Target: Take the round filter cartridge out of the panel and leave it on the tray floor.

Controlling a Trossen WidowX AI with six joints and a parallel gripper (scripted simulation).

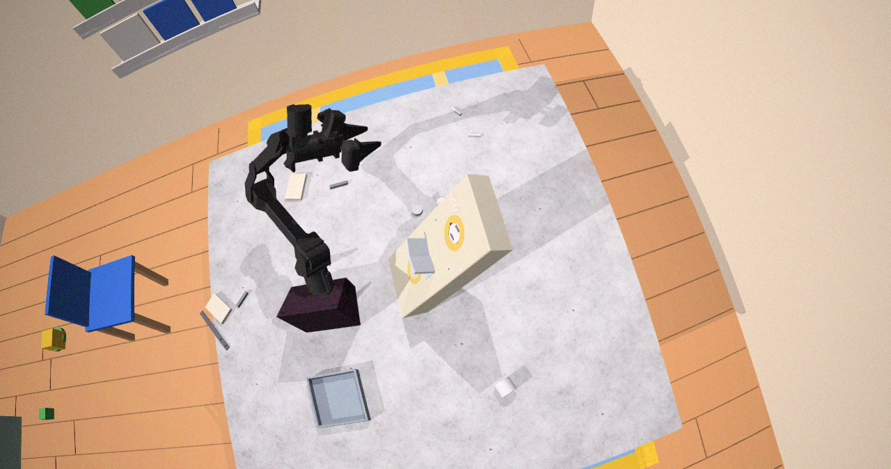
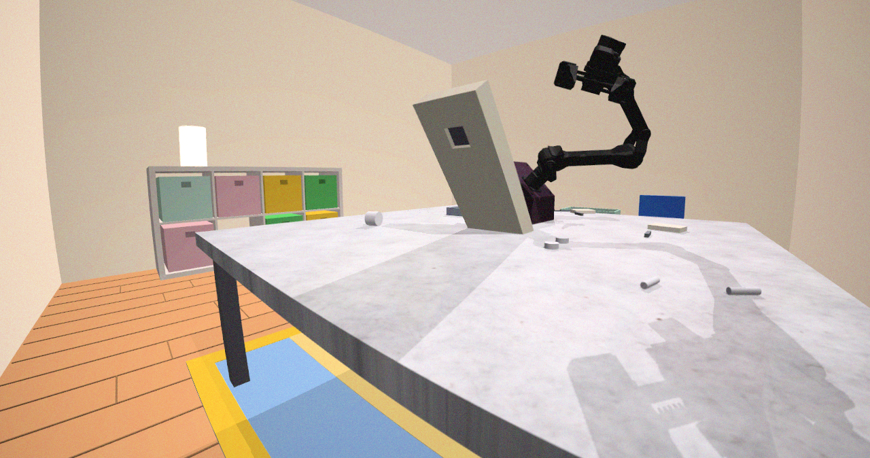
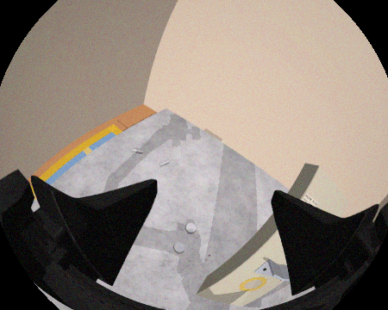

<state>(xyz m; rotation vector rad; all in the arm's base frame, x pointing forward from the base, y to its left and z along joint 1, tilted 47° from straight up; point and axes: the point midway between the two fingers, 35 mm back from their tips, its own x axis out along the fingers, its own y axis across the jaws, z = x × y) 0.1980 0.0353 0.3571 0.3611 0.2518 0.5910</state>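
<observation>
Right now the grey round filter cartridge is 170 mm ahead of my gripper tip, 230 mm to the right of it and 90 mm below it. Also, from my gripper tip: grey tray 210 mm behind, 580 mm to the right, 340 mm below.
</observation>
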